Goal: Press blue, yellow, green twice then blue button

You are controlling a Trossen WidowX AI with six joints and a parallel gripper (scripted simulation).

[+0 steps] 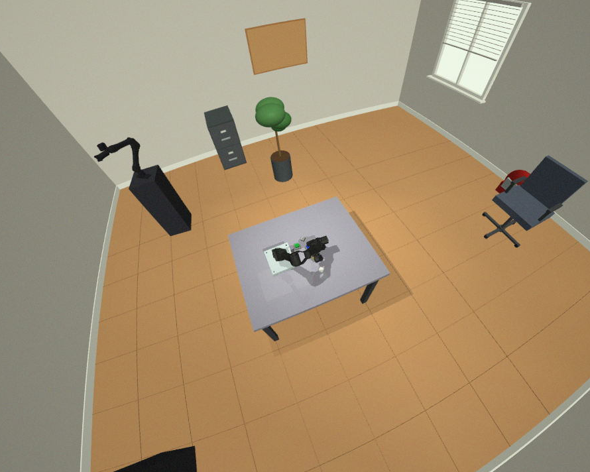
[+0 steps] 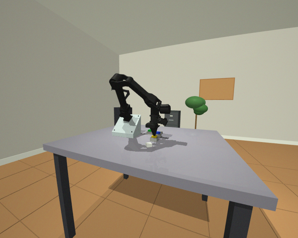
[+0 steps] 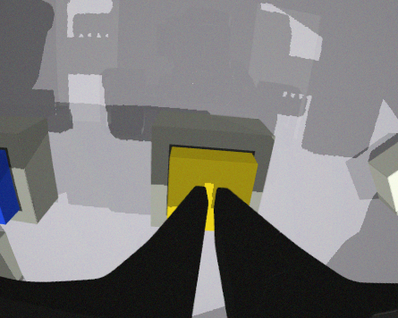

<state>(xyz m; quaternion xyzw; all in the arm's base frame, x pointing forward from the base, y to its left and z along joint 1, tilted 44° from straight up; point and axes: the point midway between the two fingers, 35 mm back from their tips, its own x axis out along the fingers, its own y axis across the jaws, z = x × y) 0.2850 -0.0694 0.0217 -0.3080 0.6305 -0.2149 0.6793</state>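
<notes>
My gripper tip is 1 cm above the yellow button. Round my gripper tip: blue button (2 cm behind, 11 cm to the left); green button (11 cm behind, 15 cm to the left).
</notes>
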